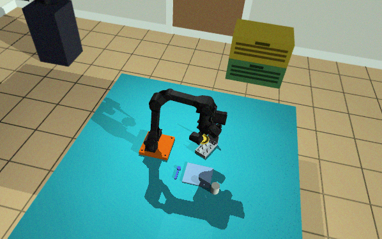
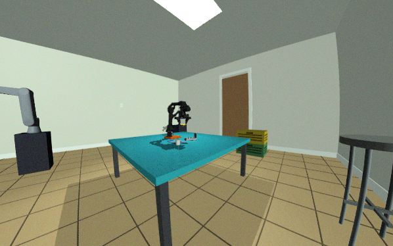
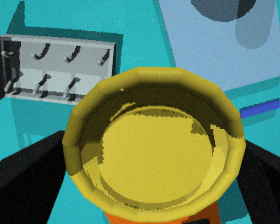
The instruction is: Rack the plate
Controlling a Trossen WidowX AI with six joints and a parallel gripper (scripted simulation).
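Now: gripper tip 20 mm short of the grey dish rack, 100 mm to the right of it and 160 mm above it. From my gripper tip the other things lie so: yellow plate 10 mm above; then blue spoon 100 mm behind, 100 mm to the right, 180 mm below; then white cup 110 mm ahead, 170 mm to the right, 160 mm below.
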